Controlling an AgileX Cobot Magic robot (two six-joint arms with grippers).
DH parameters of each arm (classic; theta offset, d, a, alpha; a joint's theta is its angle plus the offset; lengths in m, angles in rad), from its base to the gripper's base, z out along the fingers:
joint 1: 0 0.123 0 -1.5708
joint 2: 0.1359 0 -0.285 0
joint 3: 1.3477 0 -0.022 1.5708
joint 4: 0 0.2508 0 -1.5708
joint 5: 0 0 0.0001 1.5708
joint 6: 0 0.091 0 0
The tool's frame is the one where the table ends.
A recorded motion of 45 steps. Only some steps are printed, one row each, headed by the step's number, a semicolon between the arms.
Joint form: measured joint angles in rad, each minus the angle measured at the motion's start. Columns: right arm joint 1, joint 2, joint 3, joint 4, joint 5, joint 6; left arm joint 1, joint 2, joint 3, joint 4, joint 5, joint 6.
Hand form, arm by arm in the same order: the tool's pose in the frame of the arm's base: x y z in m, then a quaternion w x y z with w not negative. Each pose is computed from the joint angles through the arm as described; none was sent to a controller.
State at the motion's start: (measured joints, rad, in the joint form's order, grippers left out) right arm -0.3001 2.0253 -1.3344 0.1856 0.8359 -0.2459; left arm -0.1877 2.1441 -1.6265 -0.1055 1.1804 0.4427
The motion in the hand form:
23: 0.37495 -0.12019 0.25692 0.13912 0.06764 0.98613 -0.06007; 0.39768 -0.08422 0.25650 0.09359 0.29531 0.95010 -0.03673
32: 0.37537 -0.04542 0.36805 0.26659 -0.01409 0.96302 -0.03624; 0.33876 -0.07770 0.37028 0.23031 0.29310 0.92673 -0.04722
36: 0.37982 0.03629 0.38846 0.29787 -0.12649 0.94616 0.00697; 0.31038 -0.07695 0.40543 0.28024 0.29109 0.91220 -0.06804
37: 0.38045 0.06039 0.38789 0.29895 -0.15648 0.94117 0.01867; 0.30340 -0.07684 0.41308 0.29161 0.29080 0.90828 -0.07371
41: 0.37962 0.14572 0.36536 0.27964 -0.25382 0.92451 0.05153; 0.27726 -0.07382 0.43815 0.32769 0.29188 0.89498 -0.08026
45: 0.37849 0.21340 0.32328 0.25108 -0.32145 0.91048 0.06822; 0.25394 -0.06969 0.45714 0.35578 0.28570 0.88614 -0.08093
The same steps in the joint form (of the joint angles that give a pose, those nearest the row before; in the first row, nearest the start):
23: 0.0022 -0.1628 -0.1996 -0.2475 0.1947 0.1088; 0.0000 -0.1958 -0.0453 0.0050 0.0243 0.0000
32: 0.1797 -0.2896 -0.4294 -0.1856 0.3055 0.0962; 0.0000 -0.4929 -0.0495 -0.0479 0.0525 0.0000
36: 0.3858 -0.2768 -0.5182 -0.1418 0.3225 0.0607; 0.0000 -0.5965 -0.0495 -0.1015 0.0577 0.0000
37: 0.4466 -0.2635 -0.5332 -0.1353 0.3215 0.0571; 0.0000 -0.6201 -0.0496 -0.1156 0.0587 0.0000
41: 0.6550 -0.1866 -0.5564 -0.1284 0.3003 0.0561; 0.0000 -0.7040 -0.0495 -0.1376 0.0680 0.0000
45: 0.8028 -0.0803 -0.5565 -0.1275 0.2445 0.0562; 0.0000 -0.7749 -0.0495 -0.1404 0.0772 -0.0172

